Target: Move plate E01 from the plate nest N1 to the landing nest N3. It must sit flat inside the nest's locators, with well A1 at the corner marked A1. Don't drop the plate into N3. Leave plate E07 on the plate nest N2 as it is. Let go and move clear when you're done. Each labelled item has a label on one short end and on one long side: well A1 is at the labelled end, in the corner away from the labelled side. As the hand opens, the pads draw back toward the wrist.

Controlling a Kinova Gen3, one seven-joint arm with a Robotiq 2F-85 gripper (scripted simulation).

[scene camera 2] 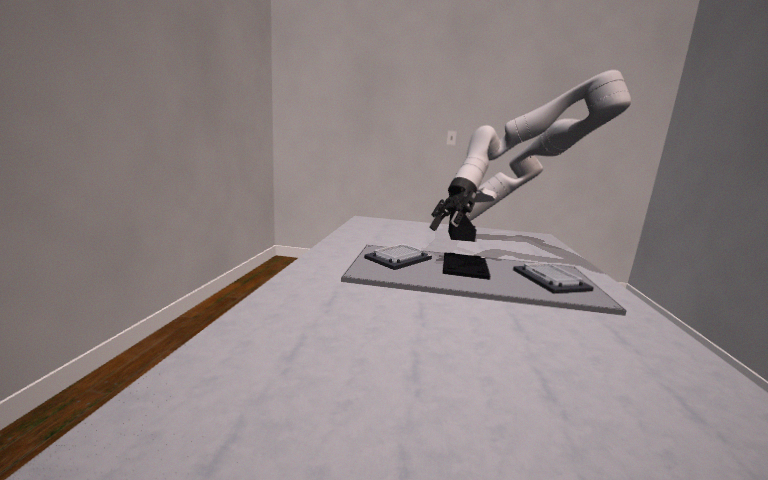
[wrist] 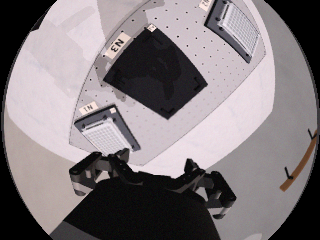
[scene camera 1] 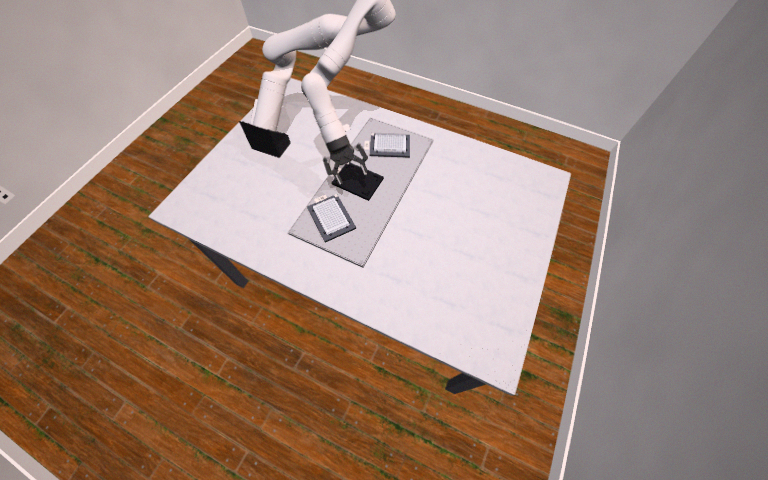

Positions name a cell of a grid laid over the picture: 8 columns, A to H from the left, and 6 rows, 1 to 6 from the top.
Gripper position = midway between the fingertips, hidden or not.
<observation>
I see my gripper (scene camera 2: E3) and a landing nest N3 (scene camera 1: D3).
My gripper also shows in the wrist view (wrist: D5) and in scene camera 1 (scene camera 1: D3). The landing nest N3 also shows in scene camera 2 (scene camera 2: E4) and in the wrist view (wrist: D2).
</observation>
